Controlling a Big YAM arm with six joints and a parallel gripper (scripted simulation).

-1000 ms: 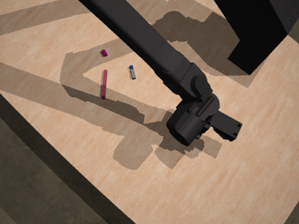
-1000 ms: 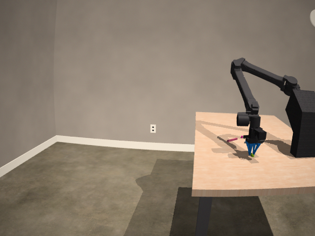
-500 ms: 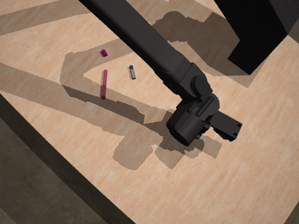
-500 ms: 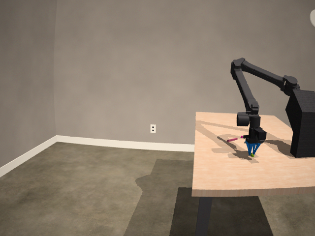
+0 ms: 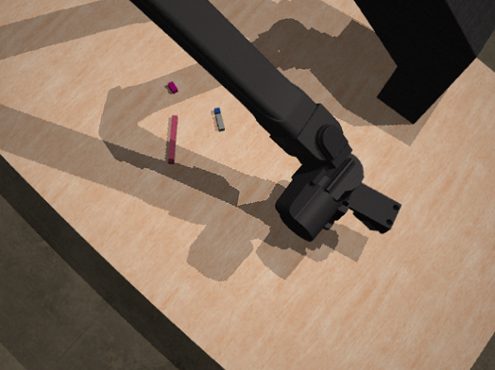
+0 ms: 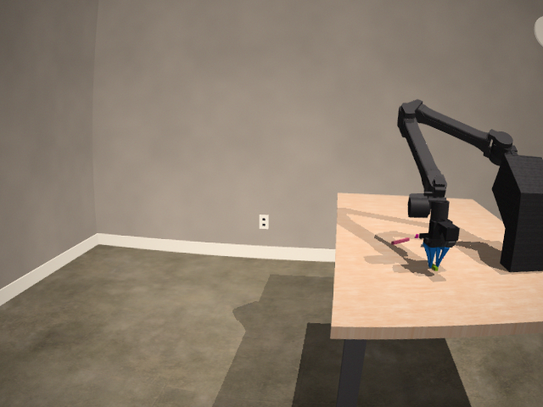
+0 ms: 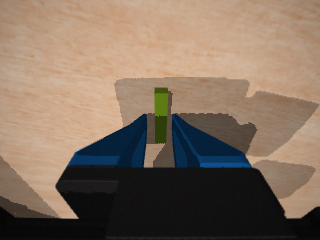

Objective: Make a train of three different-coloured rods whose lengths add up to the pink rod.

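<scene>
The lime rod lies 1 cm below my hand. The rest, counted from my hand: grey rod (23 cm to the right, 1 cm below); then pink rod (26 cm to the right, 9 cm ahead, 1 cm below); then blue rod (24 cm to the right, 1 cm below, 1 cm behind).
</scene>
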